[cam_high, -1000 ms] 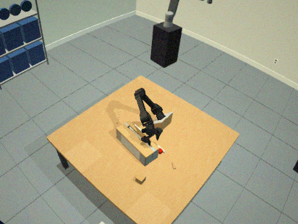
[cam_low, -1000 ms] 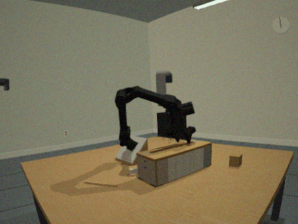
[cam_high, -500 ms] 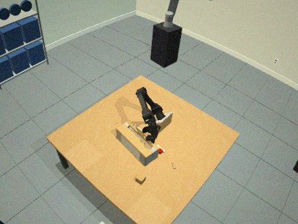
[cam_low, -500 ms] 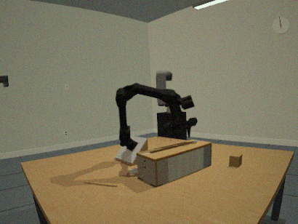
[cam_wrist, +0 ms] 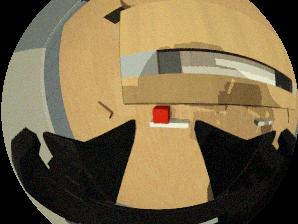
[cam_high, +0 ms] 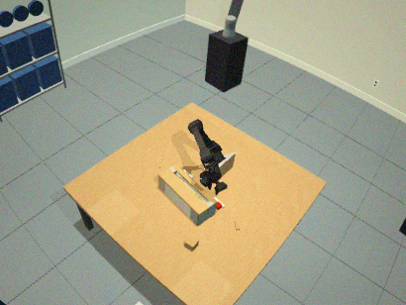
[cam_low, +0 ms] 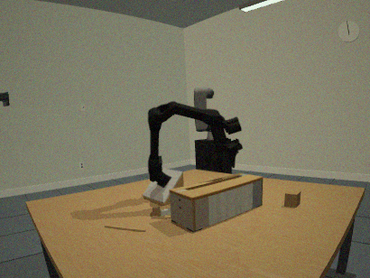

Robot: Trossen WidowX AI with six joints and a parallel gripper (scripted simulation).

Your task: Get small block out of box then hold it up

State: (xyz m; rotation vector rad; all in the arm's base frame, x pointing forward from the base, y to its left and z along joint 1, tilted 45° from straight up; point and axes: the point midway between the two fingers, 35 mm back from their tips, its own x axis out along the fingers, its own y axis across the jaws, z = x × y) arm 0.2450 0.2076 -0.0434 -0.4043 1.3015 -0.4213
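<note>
The small red block lies 30 mm behind my gripper tip, 30 mm to the left of it and 130 mm below it. The rest, counted from my gripper tip: long box (40 mm ahead, 140 mm to the right, 90 mm below); then small tan cube (280 mm ahead, 120 mm to the left, 120 mm below).
</note>
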